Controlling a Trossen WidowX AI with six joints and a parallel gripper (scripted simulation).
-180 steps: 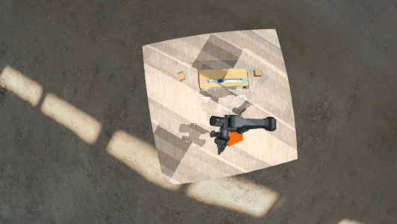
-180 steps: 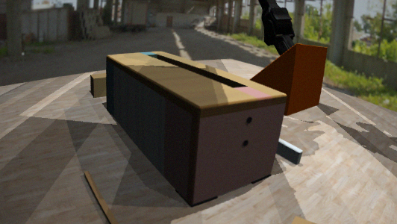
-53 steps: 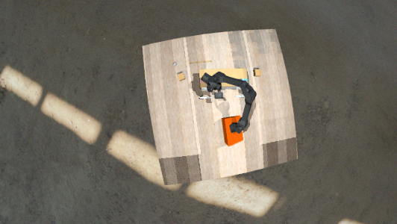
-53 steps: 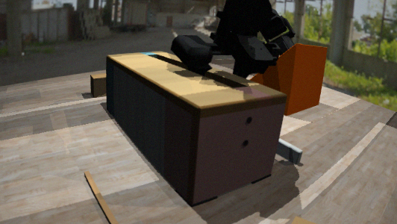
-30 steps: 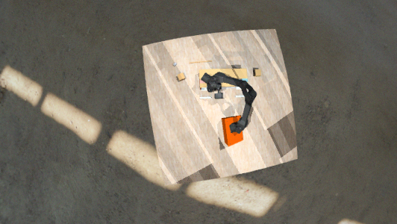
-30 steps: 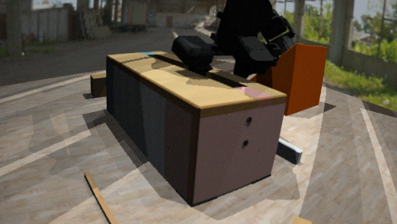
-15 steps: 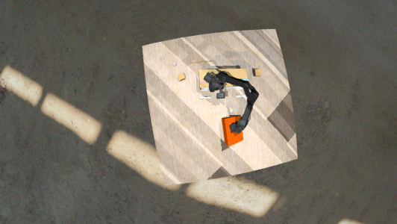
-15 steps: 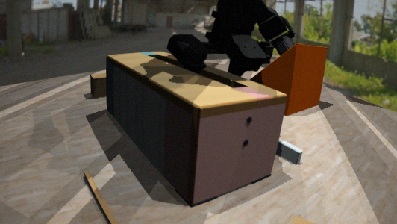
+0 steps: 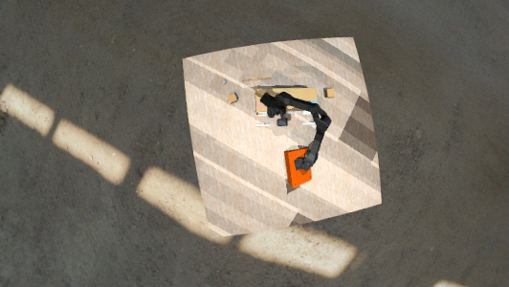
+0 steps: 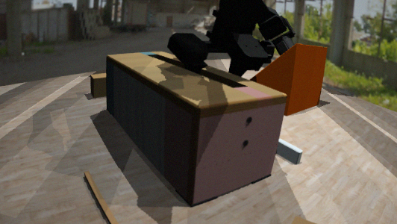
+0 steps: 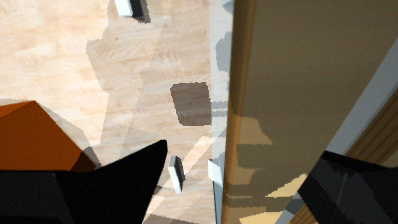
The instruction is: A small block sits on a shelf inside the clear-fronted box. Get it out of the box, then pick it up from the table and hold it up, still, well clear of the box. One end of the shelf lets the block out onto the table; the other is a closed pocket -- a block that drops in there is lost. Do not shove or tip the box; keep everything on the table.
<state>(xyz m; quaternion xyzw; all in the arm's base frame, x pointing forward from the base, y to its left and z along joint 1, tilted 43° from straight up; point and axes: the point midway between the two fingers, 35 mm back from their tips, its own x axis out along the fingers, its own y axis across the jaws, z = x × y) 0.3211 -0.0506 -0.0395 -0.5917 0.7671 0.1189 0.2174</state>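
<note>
The wooden-topped box lies 3 cm to the right of my gripper tip, 3 cm below it and 3 cm ahead of it. Also, from my gripper tip: blue block (4 cm to the right, 4 cm ahead); then thin wooden strip (27 cm ahead, 9 cm to the left, 8 cm below).
</note>
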